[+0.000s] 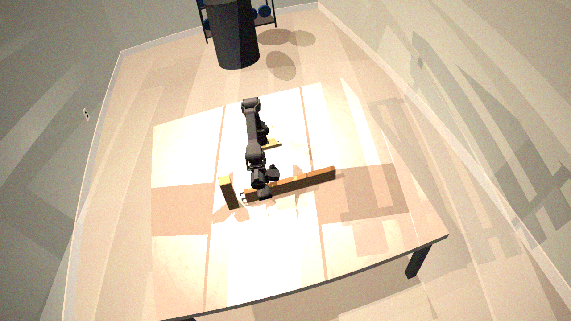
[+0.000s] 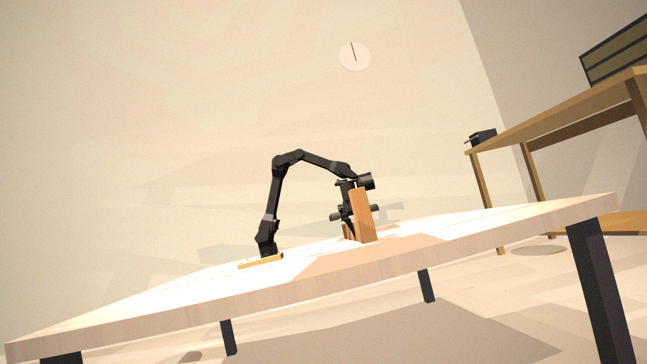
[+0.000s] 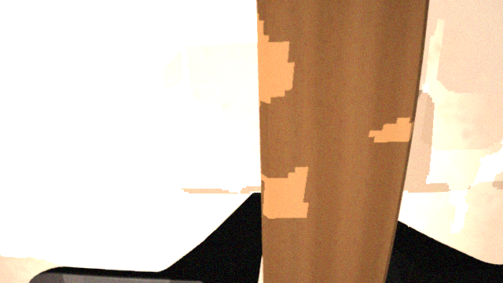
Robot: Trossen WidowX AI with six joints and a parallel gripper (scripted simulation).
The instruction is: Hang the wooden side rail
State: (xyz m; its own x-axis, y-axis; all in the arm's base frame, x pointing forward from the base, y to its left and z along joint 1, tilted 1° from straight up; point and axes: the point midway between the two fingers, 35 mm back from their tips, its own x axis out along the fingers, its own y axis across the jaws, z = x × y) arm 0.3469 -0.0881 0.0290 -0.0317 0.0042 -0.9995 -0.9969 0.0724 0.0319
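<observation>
My gripper tip is 10 mm past the headboard post, 150 mm to the left of it and 60 mm below it.
</observation>
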